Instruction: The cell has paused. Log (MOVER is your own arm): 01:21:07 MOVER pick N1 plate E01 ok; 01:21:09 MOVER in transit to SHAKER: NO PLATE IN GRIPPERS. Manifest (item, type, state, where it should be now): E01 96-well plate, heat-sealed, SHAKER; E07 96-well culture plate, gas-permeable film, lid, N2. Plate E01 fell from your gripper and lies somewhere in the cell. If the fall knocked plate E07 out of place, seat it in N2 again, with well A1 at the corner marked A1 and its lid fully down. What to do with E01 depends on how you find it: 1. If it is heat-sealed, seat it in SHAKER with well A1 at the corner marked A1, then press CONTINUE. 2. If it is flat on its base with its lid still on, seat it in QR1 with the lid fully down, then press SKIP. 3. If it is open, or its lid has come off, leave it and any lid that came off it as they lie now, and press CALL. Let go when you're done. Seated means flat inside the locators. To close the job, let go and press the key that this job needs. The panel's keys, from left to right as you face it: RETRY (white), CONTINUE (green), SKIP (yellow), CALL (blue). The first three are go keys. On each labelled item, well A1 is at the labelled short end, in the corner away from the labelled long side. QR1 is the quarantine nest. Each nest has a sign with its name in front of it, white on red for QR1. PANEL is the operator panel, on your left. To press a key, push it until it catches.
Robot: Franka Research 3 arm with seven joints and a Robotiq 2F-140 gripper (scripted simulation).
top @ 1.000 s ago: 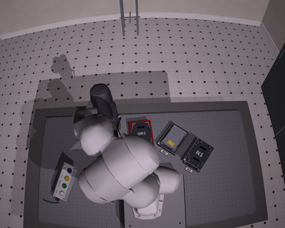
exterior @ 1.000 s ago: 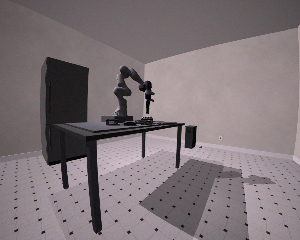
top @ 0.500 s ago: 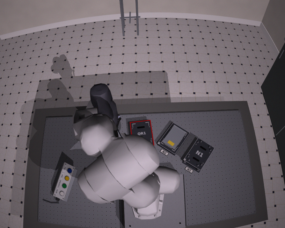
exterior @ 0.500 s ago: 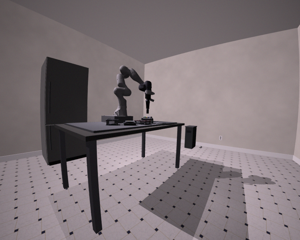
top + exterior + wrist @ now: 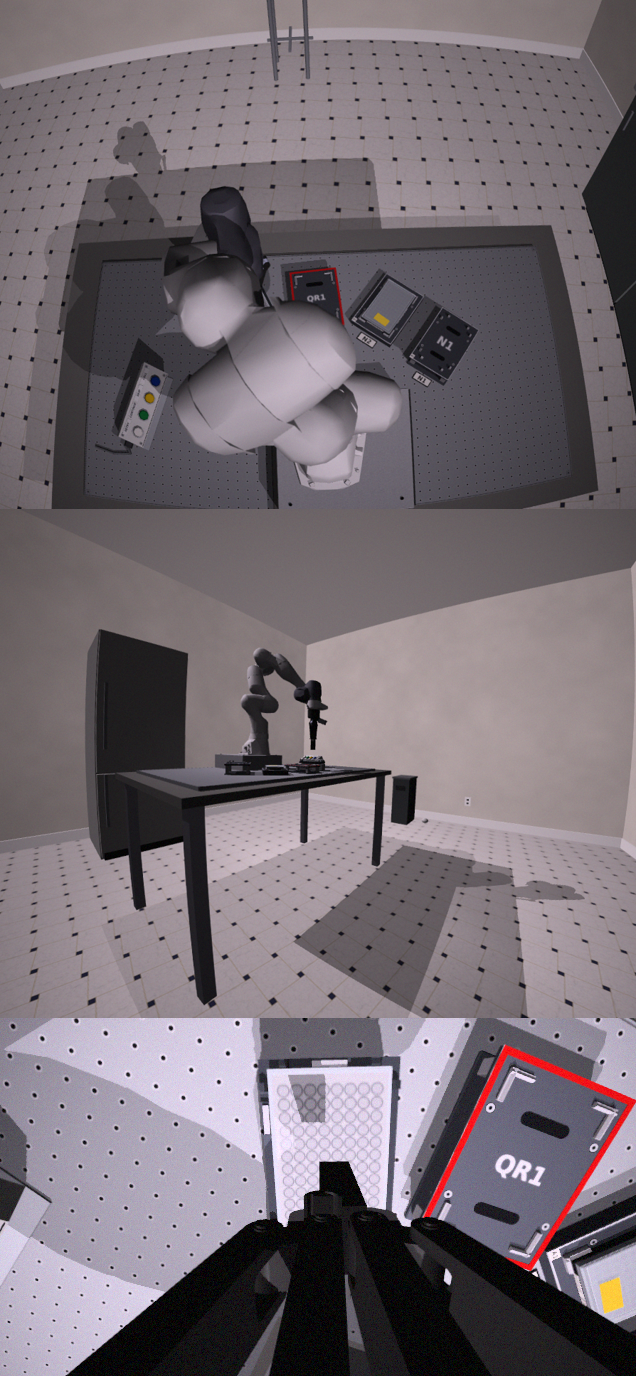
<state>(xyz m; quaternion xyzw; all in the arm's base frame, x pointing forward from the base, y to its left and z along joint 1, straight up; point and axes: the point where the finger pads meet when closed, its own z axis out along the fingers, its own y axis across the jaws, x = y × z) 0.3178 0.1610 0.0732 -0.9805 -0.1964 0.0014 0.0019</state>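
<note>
Now: hand 28 cm past the green continue key, 29 cm to the right of it and 9 cm above it. The rest, counted from my hand: A1 corner mark: 1 cm behind, 25 cm to the right, 14 cm below; then blue key: 18 cm behind, 26 cm to the left, 9 cm below; then plate E01: 10 cm below.
</note>
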